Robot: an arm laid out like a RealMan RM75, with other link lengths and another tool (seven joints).
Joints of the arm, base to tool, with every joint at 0 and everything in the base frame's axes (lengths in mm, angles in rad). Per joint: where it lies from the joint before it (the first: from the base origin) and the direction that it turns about. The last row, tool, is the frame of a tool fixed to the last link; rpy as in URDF.
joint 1: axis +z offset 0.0 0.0 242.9
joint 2: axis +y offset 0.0 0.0 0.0
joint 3: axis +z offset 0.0 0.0 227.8
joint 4: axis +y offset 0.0 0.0 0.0
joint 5: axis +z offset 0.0 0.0 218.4
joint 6: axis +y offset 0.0 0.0 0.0
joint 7: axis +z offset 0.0 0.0 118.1
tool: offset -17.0 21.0 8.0 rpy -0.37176 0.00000 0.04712
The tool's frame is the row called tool.
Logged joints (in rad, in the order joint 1, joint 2, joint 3, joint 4, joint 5, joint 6, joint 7), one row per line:
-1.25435, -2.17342, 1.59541, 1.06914, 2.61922, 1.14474, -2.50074
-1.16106, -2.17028, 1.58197, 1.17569, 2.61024, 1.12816, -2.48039
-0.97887, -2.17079, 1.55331, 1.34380, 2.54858, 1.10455, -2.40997
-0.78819, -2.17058, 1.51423, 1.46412, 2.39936, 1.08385, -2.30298
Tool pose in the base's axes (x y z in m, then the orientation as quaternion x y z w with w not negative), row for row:
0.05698, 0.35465, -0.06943, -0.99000, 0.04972, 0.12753, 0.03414
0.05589, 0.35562, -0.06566, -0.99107, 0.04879, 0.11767, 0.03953
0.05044, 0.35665, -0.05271, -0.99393, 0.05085, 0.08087, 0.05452
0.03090, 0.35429, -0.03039, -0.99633, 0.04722, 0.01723, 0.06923
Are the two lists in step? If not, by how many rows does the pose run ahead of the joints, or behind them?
The pose runs 1 row behind the joints: the pose in row i belongs to the joints in row i - 1.
